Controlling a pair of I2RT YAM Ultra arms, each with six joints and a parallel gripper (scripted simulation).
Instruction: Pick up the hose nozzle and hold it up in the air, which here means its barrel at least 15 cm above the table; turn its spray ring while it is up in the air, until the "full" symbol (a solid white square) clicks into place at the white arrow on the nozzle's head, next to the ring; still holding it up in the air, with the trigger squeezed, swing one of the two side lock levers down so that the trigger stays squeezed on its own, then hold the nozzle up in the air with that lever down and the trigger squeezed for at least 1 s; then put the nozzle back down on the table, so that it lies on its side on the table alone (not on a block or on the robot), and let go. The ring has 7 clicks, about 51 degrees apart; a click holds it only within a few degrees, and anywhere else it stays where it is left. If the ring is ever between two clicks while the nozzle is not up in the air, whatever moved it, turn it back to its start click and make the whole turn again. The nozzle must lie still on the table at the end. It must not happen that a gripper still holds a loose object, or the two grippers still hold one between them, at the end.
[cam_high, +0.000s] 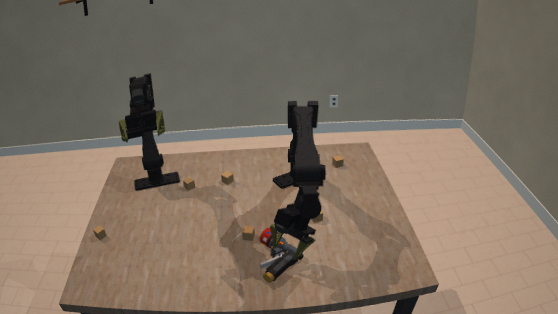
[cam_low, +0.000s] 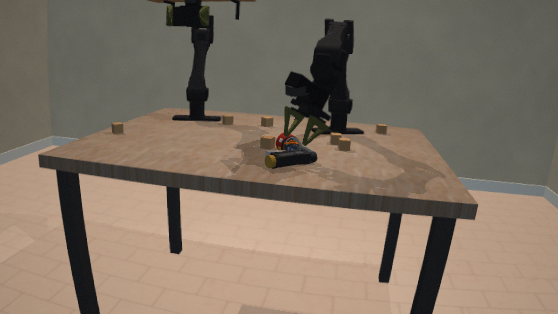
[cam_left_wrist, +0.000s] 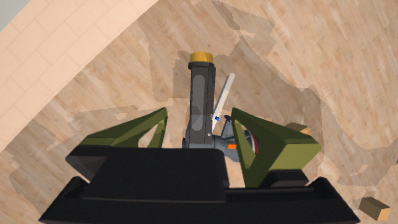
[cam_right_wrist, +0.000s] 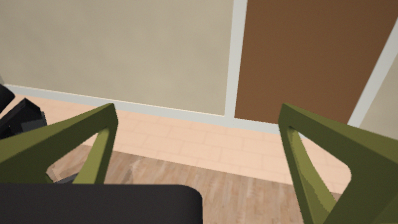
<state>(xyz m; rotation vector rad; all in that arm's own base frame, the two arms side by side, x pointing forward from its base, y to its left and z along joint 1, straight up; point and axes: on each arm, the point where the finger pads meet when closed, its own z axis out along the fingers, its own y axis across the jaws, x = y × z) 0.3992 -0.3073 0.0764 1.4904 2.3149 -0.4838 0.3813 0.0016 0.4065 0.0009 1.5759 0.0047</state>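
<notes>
Right now the white trigger is 20 mm behind my left hand, 30 mm to the right of it and 50 mm below it. Also, from my left hand: red spray ring: 110 mm behind, 40 mm to the right, 50 mm below.
</notes>
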